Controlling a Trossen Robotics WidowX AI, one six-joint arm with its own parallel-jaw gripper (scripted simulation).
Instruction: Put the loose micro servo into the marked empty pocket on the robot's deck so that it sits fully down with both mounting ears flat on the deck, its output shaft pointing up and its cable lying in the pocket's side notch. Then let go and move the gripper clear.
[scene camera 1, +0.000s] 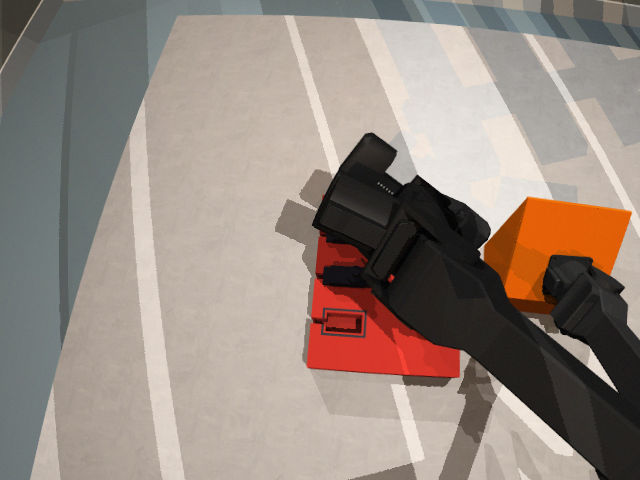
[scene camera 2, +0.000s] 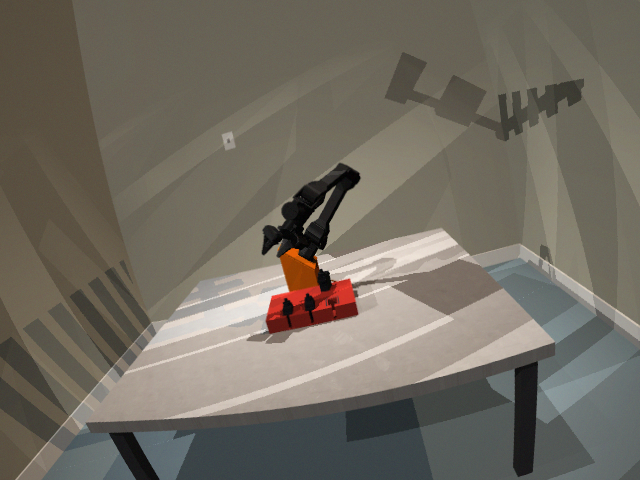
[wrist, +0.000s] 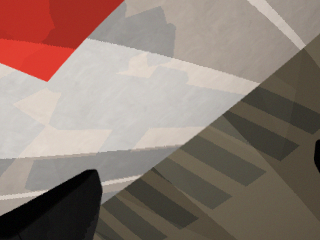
Observation:
My gripper (scene camera 1: 412, 175) is open, holding nothing. Also in view: a red deck (scene camera 1: 390, 347).
My gripper is seen too in scene camera 2 (scene camera 2: 270, 255) and in the wrist view (wrist: 212, 167). The red deck is seen too in scene camera 2 (scene camera 2: 343, 287).

